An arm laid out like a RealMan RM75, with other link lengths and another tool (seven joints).
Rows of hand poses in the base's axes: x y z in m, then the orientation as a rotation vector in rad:
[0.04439 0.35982 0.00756 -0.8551 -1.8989 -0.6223]
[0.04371 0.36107 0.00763 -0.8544 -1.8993 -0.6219]
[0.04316 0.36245 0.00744 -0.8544 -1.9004 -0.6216]
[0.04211 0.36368 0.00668 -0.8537 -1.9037 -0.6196]
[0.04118 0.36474 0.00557 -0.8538 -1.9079 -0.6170]
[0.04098 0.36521 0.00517 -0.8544 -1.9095 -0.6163]
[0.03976 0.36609 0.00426 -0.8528 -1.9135 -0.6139]
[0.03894 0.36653 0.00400 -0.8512 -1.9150 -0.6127]
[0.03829 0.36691 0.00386 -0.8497 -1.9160 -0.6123]
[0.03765 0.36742 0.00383 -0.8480 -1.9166 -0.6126]
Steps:
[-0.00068 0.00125 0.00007 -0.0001 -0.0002 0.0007]
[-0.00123 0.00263 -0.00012 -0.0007 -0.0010 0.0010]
[-0.00228 0.00386 -0.00088 -0.0029 -0.0029 0.0028]
[-0.00321 0.00492 -0.00199 -0.0061 -0.0054 0.0043]
[-0.00341 0.00539 -0.00239 -0.0075 -0.0064 0.0044]
[-0.00463 0.00627 -0.00330 -0.0097 -0.0088 0.0071]
[-0.00545 0.00671 -0.00356 -0.0103 -0.0095 0.0089]
[-0.00610 0.00709 -0.00370 -0.0102 -0.0102 0.0102]
[-0.00674 0.00760 -0.00373 -0.0095 -0.0108 0.0114]

